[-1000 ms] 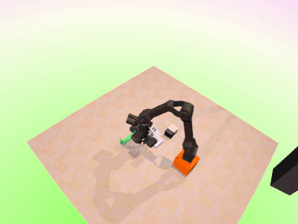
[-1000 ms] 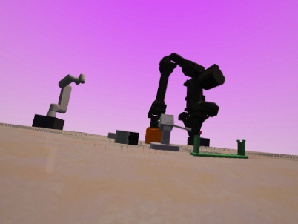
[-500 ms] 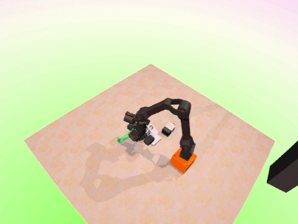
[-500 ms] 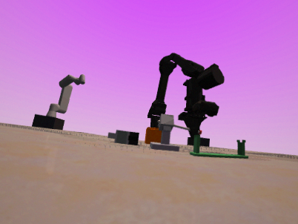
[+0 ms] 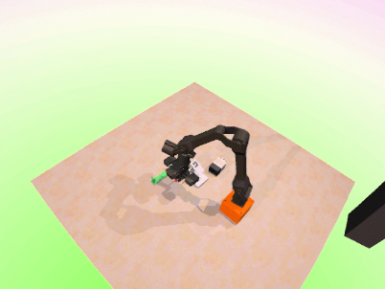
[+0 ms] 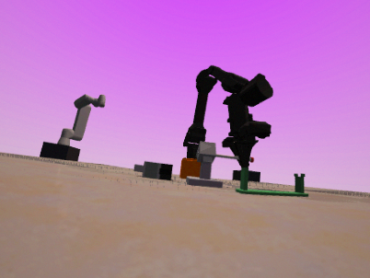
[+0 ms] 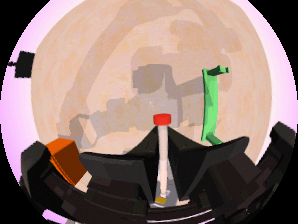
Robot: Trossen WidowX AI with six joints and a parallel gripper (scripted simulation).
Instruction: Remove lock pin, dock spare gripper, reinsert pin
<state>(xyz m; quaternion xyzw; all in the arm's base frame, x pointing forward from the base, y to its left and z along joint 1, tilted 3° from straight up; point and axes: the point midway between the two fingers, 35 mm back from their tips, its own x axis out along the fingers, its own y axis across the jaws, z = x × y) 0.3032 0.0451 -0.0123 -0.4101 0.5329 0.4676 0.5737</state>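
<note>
Now: the green cradle 10 cm ahead of my gripper tip, 3 cm below it and 1 cm to the right of it. From my gripper tip the other things lie so: spare gripper 23 cm to the right, 12 cm behind, 3 cm below; then grey mount 10 cm to the right, 4 cm behind.
</note>
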